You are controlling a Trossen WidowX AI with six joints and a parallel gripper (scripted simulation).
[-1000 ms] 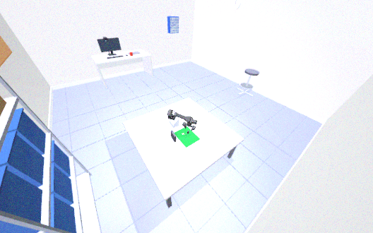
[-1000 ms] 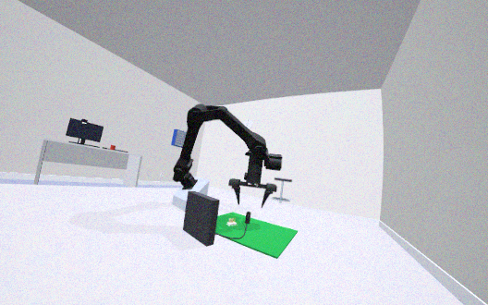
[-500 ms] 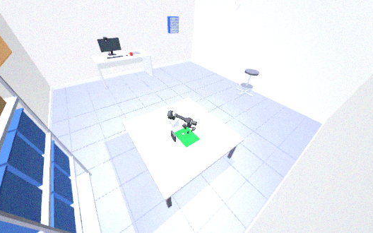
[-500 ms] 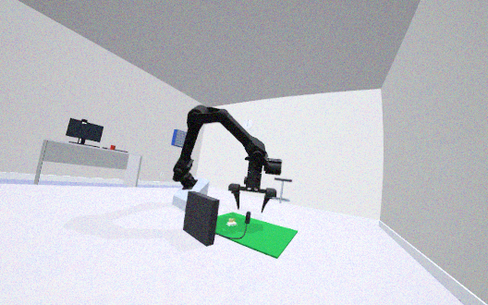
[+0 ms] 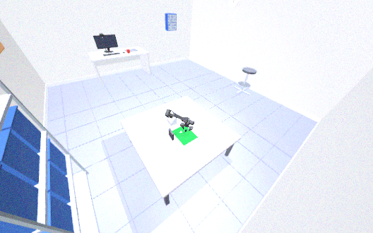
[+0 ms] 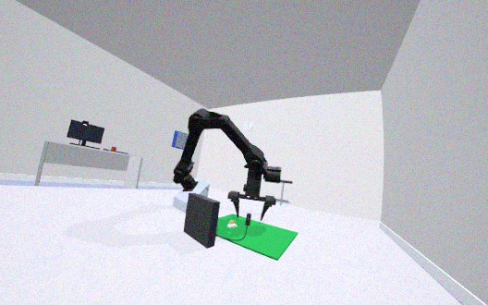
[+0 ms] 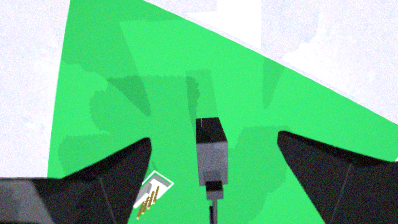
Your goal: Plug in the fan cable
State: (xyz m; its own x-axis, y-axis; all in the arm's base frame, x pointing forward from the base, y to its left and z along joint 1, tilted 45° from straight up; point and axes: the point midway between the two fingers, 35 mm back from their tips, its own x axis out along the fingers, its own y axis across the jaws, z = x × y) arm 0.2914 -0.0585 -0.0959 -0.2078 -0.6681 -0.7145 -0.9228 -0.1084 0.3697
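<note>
My gripper tip is now 30 mm past the fan header, 70 mm to the left of it and 20 mm above it. Also, from my gripper tip: dark grey fan plug (10 mm to the right); dark fan (60 mm behind, 220 mm to the right, 40 mm above); green board (20 mm ahead, 60 mm to the right, 40 mm below).
</note>
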